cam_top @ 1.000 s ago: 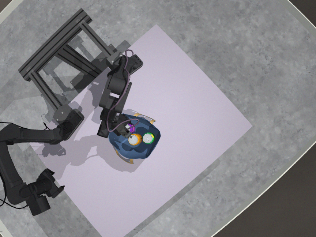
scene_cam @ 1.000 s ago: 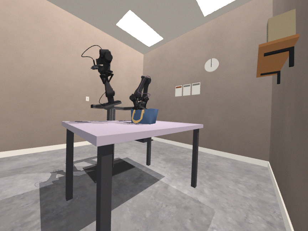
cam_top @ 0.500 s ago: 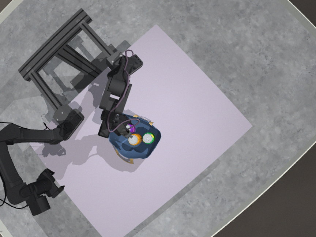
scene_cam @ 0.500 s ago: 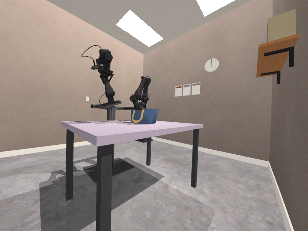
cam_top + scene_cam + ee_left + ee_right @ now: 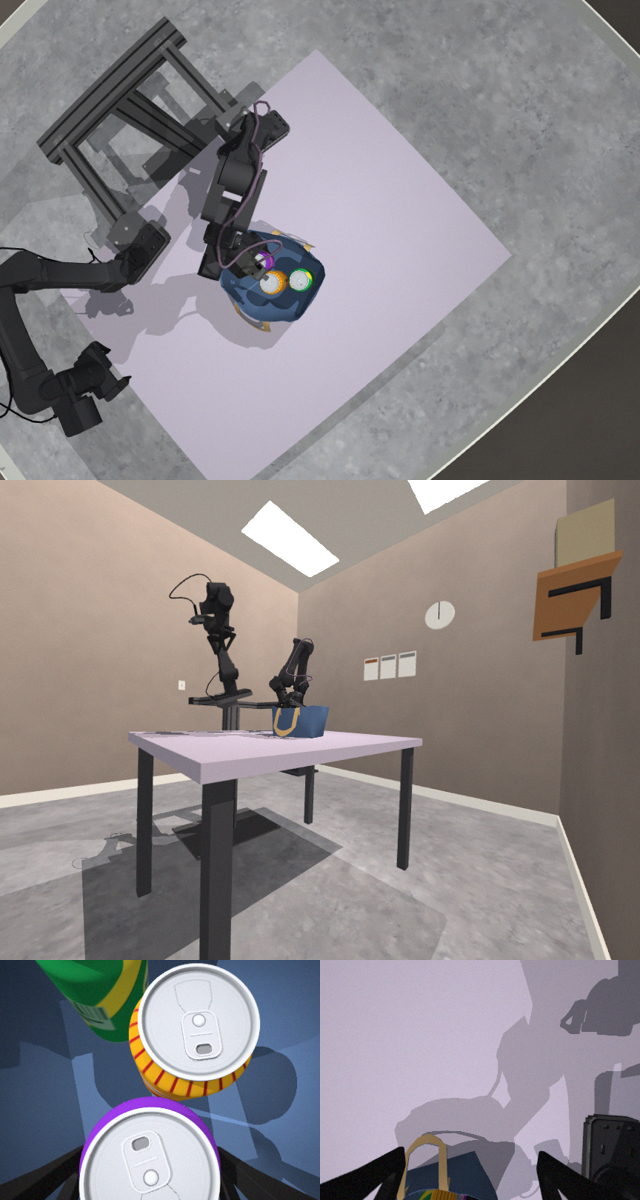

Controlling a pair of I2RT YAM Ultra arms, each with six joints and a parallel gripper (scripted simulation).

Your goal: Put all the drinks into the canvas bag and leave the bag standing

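Observation:
Now: the purple can 2 cm below my left hand. The rest, counted from my left hand: green can (12 cm ahead, 5 cm to the left, 2 cm below); then orange can (7 cm ahead, 2 cm below, 1 cm to the right).

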